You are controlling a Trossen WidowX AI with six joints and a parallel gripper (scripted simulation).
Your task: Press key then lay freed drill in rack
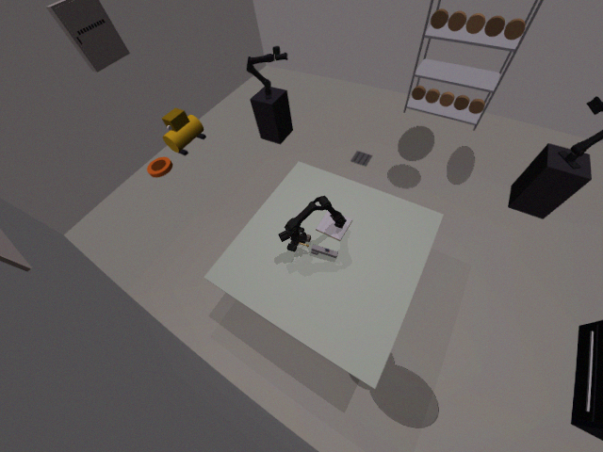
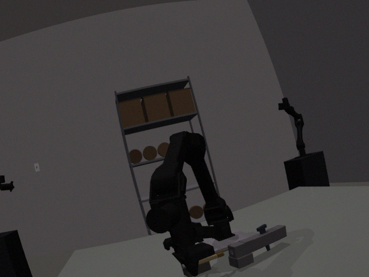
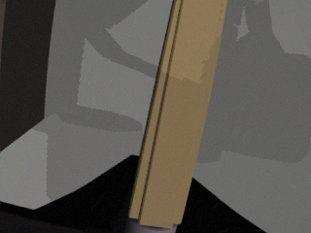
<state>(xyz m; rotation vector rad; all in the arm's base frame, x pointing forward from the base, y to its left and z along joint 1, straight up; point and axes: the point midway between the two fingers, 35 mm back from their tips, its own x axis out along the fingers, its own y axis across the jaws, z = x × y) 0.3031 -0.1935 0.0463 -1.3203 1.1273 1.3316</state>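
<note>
Right now my gripper tip is 10 mm past the drill, 40 mm to the right of it and 30 mm below it. Round my gripper tip: dark grey rack: 80 mm behind, 20 mm to the left, 10 mm below; then dark t-shaped piece: 40 mm behind, 230 mm to the left, 30 mm above; then grey housing block: 30 mm behind, 200 mm to the left, 10 mm above.
</note>
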